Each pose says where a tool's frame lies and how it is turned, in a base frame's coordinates. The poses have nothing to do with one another.
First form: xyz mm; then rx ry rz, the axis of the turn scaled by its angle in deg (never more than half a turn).
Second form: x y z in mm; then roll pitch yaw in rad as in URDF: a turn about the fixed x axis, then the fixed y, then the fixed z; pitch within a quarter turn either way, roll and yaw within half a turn. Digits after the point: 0 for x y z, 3 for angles.
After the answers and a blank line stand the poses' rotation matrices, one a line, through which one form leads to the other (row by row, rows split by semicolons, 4 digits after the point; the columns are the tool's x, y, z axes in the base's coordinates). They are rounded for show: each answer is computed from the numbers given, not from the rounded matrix.
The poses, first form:
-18 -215 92 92.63 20.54 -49.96
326 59 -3 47.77 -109.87 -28.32
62 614 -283 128.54 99.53 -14.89
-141 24 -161 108.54 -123.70 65.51
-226 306 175 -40.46 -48.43 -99.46
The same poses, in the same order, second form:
-18 -215 92 1.592 0.782 -0.331
326 59 -3 2.197 -0.656 -1.977
62 614 -283 3.017 0.322 1.297
-141 24 -161 -2.552 -0.510 -1.859
-226 306 175 0.340 -0.909 -2.068

0.6711 0.6595 -0.3387; -0.2305 -0.2486 -0.9408; -0.7047 0.7094 -0.0148
-0.3134 -0.3428 -0.8856; -0.7282 0.6854 -0.0076; 0.6096 0.6425 -0.4644
0.2561 0.9660 0.0351; 0.9134 -0.2299 -0.3358; -0.3163 0.1181 -0.9413
-0.2482 -0.8739 0.4180; -0.8368 -0.0239 -0.5470; 0.4880 -0.4855 -0.7253
-0.2933 0.9541 0.0615; -0.5399 -0.2184 0.8129; 0.7890 0.2052 0.5791

